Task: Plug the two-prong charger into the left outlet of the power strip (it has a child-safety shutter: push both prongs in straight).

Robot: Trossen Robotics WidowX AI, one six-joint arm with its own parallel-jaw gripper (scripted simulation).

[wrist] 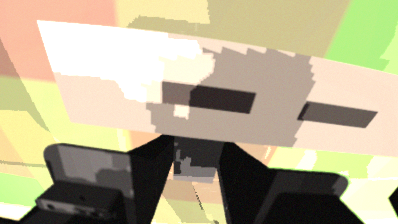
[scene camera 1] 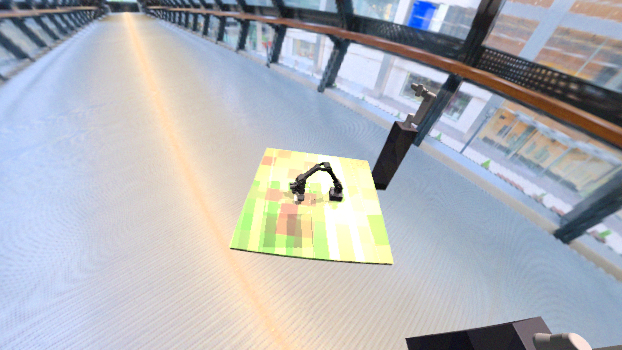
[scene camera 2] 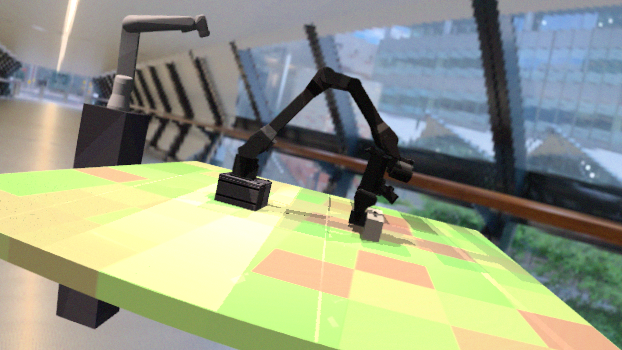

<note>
In view: my gripper [scene camera 2: 356, 220] and a grey charger [wrist: 196, 160].
My gripper shows as well in the wrist view [wrist: 197, 134]. Scene camera 1 misses the grey charger, which is hidden by my gripper.
</note>
